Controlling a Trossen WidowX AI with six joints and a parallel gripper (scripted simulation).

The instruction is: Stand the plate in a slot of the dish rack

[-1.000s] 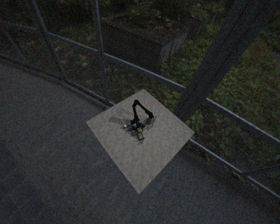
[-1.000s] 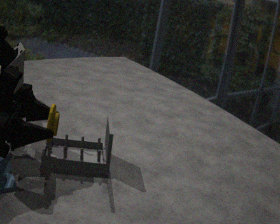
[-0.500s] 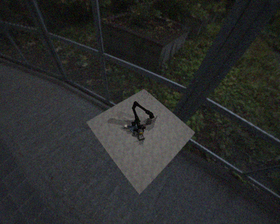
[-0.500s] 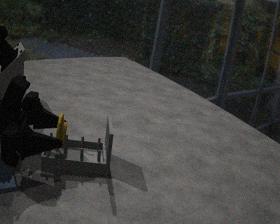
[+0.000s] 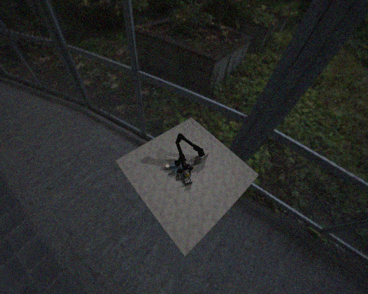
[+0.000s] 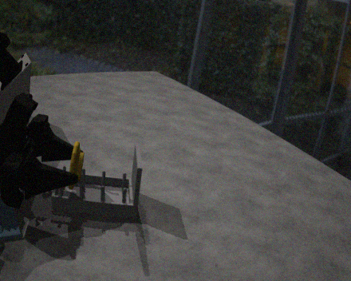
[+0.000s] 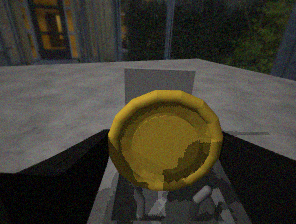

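Now: the grey dish rack 1 cm ahead of my gripper tip, 2 cm to the left of it and 3 cm below it. Also, from my gripper tip: yellow plate: 1 cm to the right; light blue mat: 2 cm ahead, 18 cm to the right, 5 cm below; blue spoon: 10 cm behind, 23 cm to the right, 5 cm below.
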